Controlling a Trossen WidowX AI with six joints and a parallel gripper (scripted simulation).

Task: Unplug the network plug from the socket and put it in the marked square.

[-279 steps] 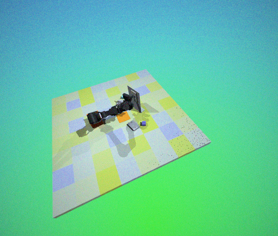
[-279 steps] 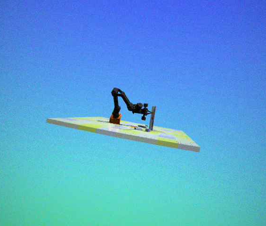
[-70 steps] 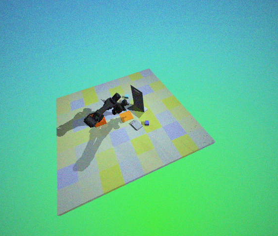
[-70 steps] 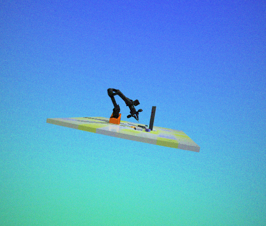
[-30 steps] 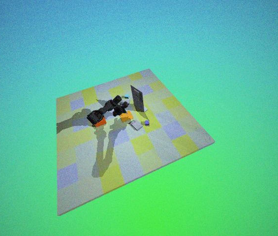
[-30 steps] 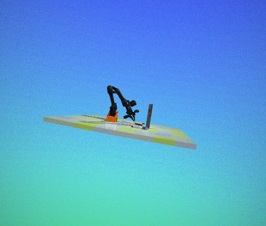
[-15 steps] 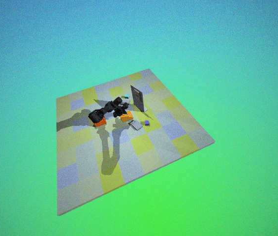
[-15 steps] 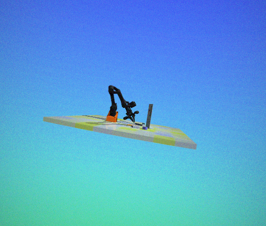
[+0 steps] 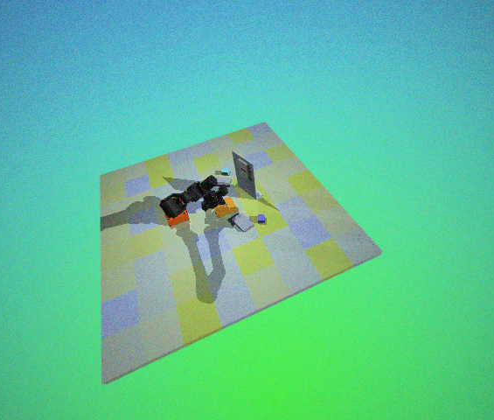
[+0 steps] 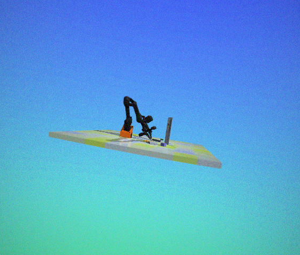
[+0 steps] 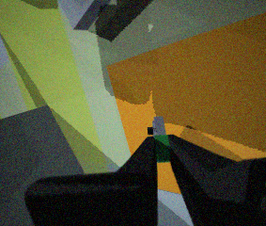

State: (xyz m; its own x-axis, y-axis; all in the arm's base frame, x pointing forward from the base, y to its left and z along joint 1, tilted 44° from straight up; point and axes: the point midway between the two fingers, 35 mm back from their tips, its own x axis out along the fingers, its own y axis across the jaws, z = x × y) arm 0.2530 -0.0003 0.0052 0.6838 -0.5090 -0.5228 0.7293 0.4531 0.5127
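My gripper tip is 3 cm above the orange marked square and 1 cm past it. From my gripper tip the other things lie so: small purple cube 17 cm ahead, 16 cm to the right, 1 cm below; then network plug right at my gripper tip; then grey upright panel 16 cm ahead, 10 cm above, 7 cm to the left.
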